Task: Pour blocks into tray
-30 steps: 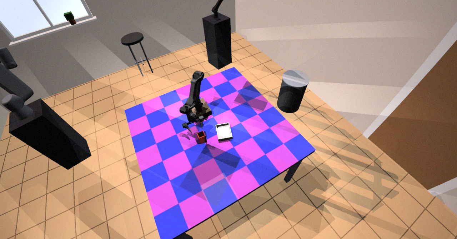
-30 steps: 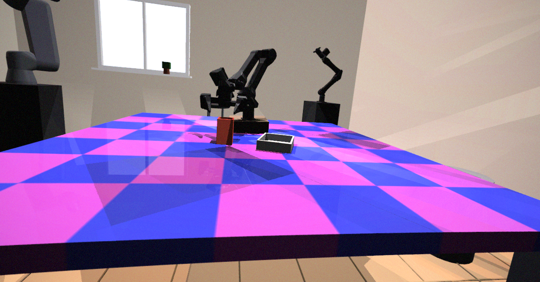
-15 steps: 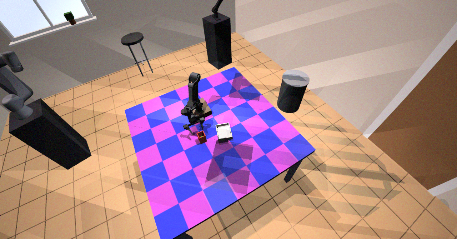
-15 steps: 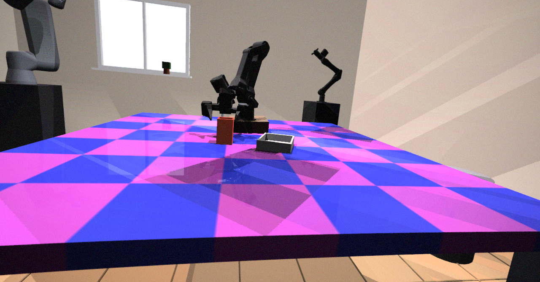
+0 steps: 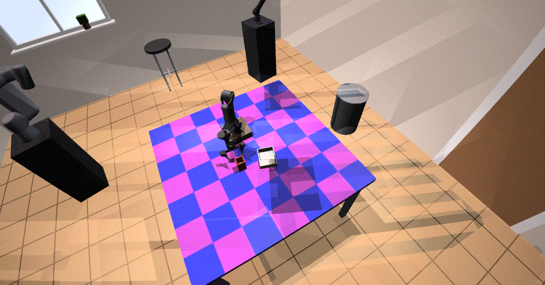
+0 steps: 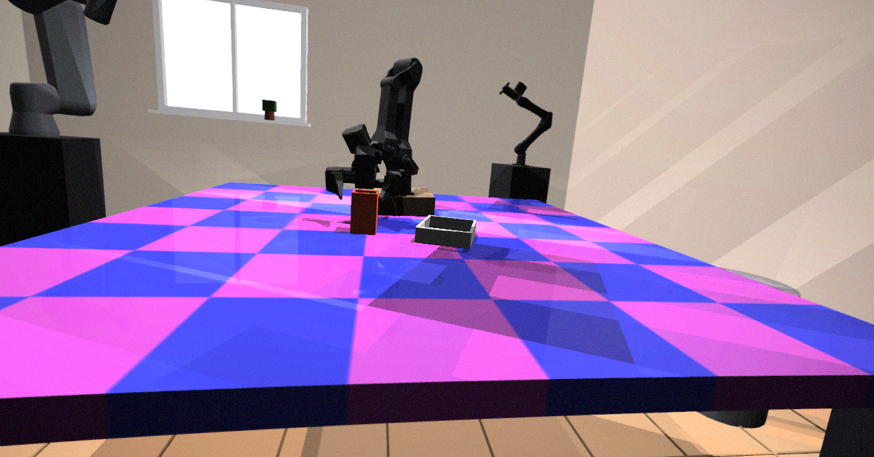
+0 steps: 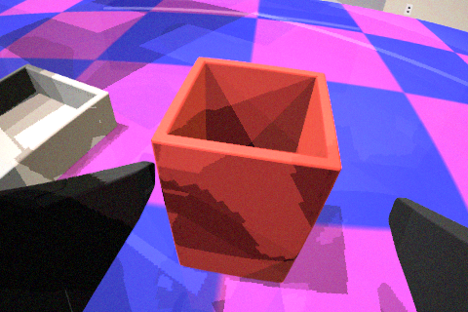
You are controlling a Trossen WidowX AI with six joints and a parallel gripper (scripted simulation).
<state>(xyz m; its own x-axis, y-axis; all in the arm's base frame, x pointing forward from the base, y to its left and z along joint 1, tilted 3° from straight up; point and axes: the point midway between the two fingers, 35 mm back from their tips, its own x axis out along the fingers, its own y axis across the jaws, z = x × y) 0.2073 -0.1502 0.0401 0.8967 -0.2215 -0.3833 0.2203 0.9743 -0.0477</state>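
Right now the green block is 3 cm below my gripper tip, 2 cm ahead of it and 1 cm to the left of it. The rest, counted from my gripper tip: red square cup: 5 cm below, 3 cm ahead, 1 cm to the left; then white shallow tray: 19 cm to the left, 9 cm ahead, 7 cm below.
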